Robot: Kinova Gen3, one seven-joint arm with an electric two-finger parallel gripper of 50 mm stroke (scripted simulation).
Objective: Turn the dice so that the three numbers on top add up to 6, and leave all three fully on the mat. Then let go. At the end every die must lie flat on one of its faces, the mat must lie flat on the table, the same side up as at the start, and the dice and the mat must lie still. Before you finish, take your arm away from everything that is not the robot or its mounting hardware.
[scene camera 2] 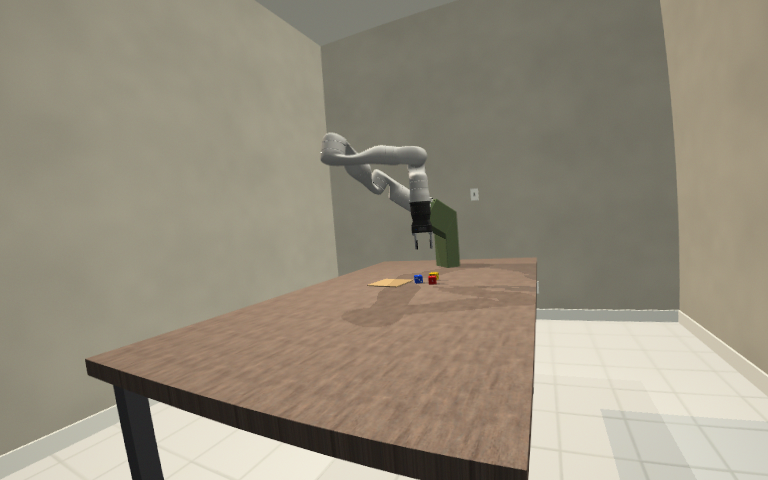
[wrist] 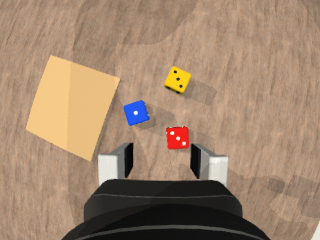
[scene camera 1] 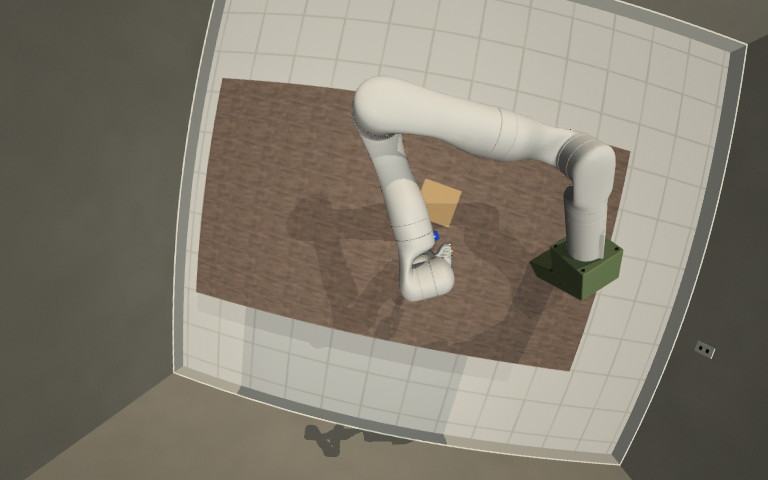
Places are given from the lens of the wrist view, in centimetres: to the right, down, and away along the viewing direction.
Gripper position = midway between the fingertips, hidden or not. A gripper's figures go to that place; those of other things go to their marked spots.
my gripper (wrist: 162,155): 0, 3, 18
tan mat (wrist: 72,101): -14, -3, 31
